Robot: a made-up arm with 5 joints.
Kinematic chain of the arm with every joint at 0, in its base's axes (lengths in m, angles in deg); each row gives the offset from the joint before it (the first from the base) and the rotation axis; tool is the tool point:
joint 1: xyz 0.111 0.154 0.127 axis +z
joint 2: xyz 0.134 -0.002 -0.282 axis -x
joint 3: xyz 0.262 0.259 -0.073 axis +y
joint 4: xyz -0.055 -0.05 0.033 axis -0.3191 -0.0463 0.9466
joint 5: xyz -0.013 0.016 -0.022 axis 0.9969 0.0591 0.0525
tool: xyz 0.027 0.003 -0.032
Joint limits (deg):
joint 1: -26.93..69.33
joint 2: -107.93..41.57
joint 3: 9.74..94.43
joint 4: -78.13..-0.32
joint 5: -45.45..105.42
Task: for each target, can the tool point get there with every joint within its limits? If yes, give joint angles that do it. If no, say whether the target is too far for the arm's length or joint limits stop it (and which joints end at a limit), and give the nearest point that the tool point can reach.
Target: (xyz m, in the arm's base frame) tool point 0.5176 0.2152 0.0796
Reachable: yes | joints -0.45 -85.74 43.10 -50.70 89.87
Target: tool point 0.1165 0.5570 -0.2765
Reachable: yes | joints 60.77 12.46 20.16 -41.06 -23.37
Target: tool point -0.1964 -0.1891 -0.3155
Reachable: no: joint limits stop it (at a limit: joint 1, joint 2, joint 3, joint 5) | nearest point 0.4676 0.0851 -0.3509 | short by 0.719 m
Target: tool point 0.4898 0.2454 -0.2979
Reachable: yes | joints -11.55 23.79 34.46 -40.15 -33.79
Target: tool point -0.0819 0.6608 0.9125
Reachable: no: too far | nearest point 0.1578 0.5142 0.0970 | short by 0.863 m
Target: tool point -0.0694 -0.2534 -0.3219
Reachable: no: joint limits stop it (at a limit: joint 1, joint 2, joint 3, joint 5) | nearest point 0.4681 0.0843 -0.3503 | short by 0.635 m
